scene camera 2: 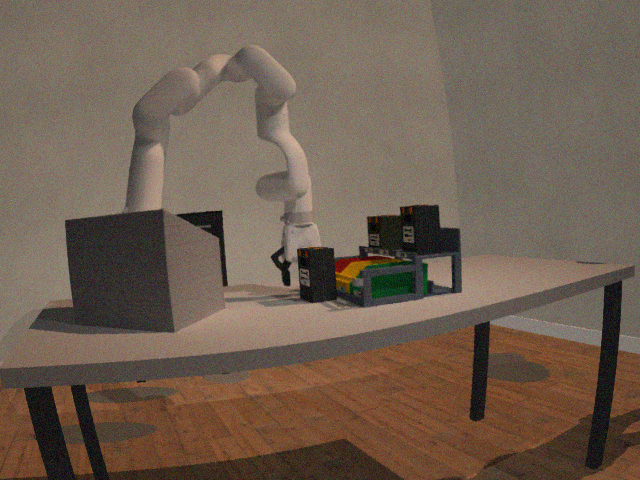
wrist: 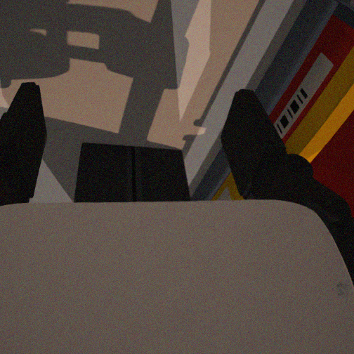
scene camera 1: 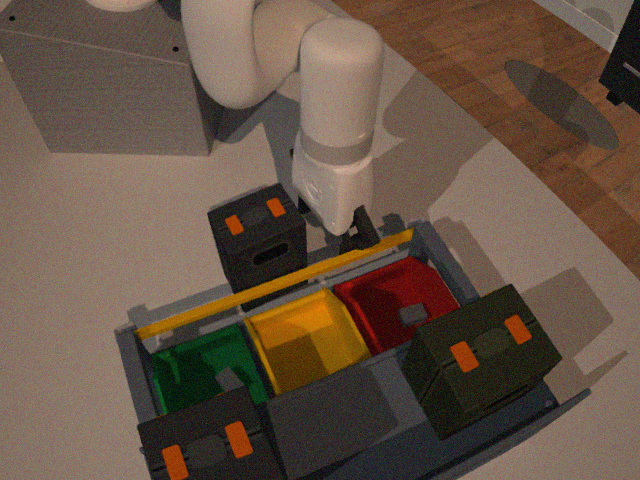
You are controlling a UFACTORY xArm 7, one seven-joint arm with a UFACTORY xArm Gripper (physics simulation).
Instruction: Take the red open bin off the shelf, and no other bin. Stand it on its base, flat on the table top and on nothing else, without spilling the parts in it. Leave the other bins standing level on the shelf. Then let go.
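Where they show: gripper, fingertip midpoint: (scene camera 1: 329,233); arm's base, origin of the base link: (scene camera 2: 141,228).
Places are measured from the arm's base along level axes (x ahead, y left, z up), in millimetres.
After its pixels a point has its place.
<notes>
The red open bin (scene camera 1: 429,284) (scene camera 2: 351,265) (wrist: 342,32) sits at one end of the shelf's lower level (scene camera 1: 449,263) {z -129, x 569, y 222 mm} (scene camera 2: 367,286) {z -166, x 502, y -145 mm}, beside the yellow bin (scene camera 1: 310,351) {z -205, x 565, y 50 mm}; a grey part lies in it. The green bin (scene camera 1: 201,361) {z -205, x 522, y -71 mm} (scene camera 2: 392,284) {z -173, x 578, y -120 mm} is at the other end and also holds a grey part. My gripper (scene camera 1: 330,237) {z -184, x 436, y 138 mm} (scene camera 2: 294,268) (wrist: 136,108) is open, low outside the shelf's yellow rail, by the right end of an upright black case (scene camera 1: 258,237) {z -84, x 473, y 36 mm} (scene camera 2: 317,273) {z -142, x 433, y -2 mm} (wrist: 132,172). In the wrist view the case shows between the spread fingers; contact cannot be told.
The yellow rail (scene camera 1: 279,284) {z -149, x 498, y 44 mm} (wrist: 320,135) runs across the bins' front. On the shelf's upper deck stand an olive case (scene camera 1: 485,356) {z -15, x 706, y 138 mm} (scene camera 2: 382,235) {z -69, x 661, y 102 mm} and another black case (scene camera 1: 206,423) {z 8, x 666, y -74 mm} (scene camera 2: 426,227) {z -45, x 678, y -123 mm}. A large grey block (scene camera 1: 118,103) {z -106, x 141, y -58 mm} (scene camera 2: 118,273) {z -90, x -62, y -133 mm} stands near the arm's base.
</notes>
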